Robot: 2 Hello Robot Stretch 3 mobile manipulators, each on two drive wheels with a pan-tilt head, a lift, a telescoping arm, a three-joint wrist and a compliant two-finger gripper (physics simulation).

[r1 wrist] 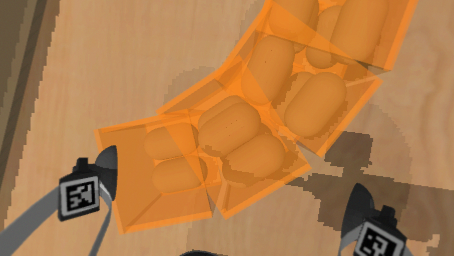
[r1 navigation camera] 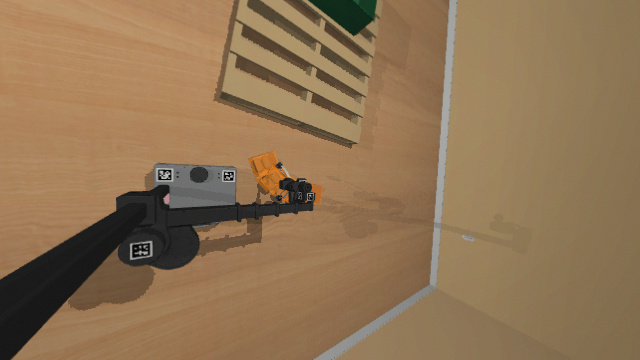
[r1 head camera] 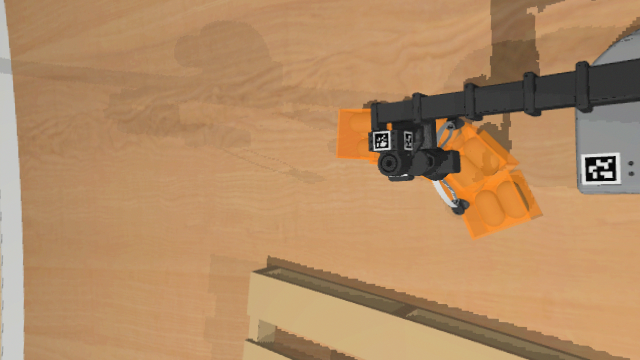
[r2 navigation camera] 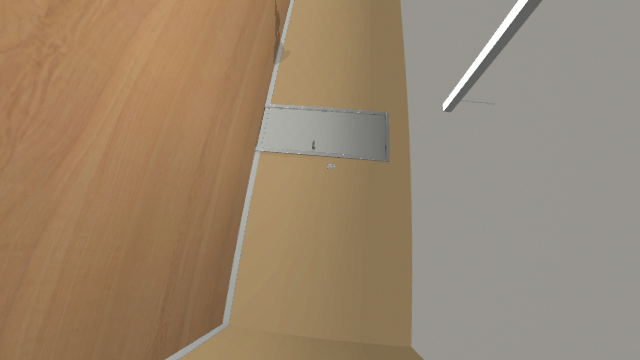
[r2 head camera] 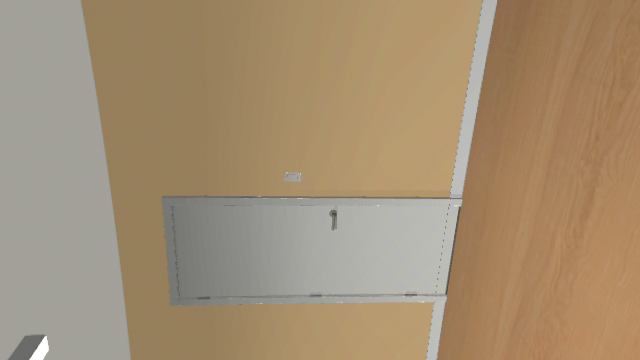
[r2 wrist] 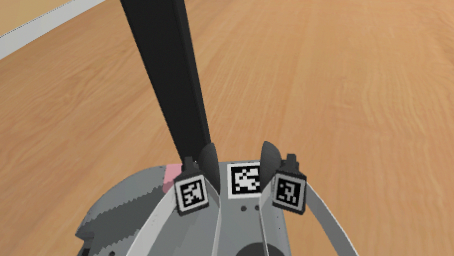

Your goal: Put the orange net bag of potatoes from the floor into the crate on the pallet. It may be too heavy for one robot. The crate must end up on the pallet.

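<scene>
The orange net bag of potatoes (r1 head camera: 502, 200) (r1 navigation camera: 265, 164) (r1 wrist: 315, 105) lies bent on the floor beside the pallet (r1 head camera: 305, 306) (r1 navigation camera: 260, 95). Part of the green crate (r1 navigation camera: 350, 15) shows on the pallet in the r1 navigation view, cut off by the top edge. The r1 gripper (r1 head camera: 457, 165) (r1 navigation camera: 279, 181) (r1 wrist: 232, 191) is wide open above the bag. In the r1 wrist view its left fingertip overlaps the bag's end and its right fingertip is over floor beside the bag. The r2 gripper (r2 wrist: 240, 155) is partly open, with nothing between its fingers, over its own base. Bag, pallet and crate do not show in the r2 views.
The r1 base (r1 head camera: 595, 135) (r1 navigation camera: 200, 192) stands near the bag, with its black arm (r1 head camera: 500, 97) (r1 navigation camera: 215, 214) stretched over it. A wall (r1 navigation camera: 525, 125) stands beyond the bag. The r2 cameras face a wall with a grey door (r2 head camera: 250, 250) (r2 navigation camera: 325, 132). The r2 mast (r2 wrist: 167, 75) rises beside its gripper.
</scene>
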